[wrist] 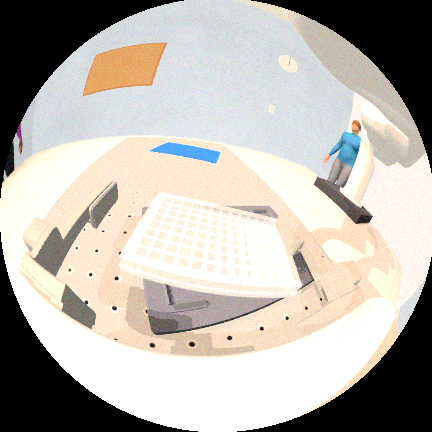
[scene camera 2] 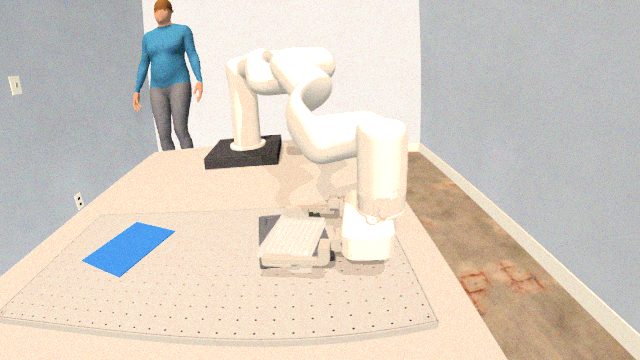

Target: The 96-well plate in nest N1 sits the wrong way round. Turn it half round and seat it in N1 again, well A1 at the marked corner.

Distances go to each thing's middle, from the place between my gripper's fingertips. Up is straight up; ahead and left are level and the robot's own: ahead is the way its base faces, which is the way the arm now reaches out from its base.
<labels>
The white 96-well plate (scene camera 2: 298,236) lies 10 mm behind my hand, 30 mm to the left of it and 20 mm below it. Also, from my hand: blue rectangle (scene camera 2: 121,253): 310 mm to the right, 40 mm below; dark grey nest (wrist: 220,308): 40 mm behind, 20 mm to the left, 30 mm below.
</labels>
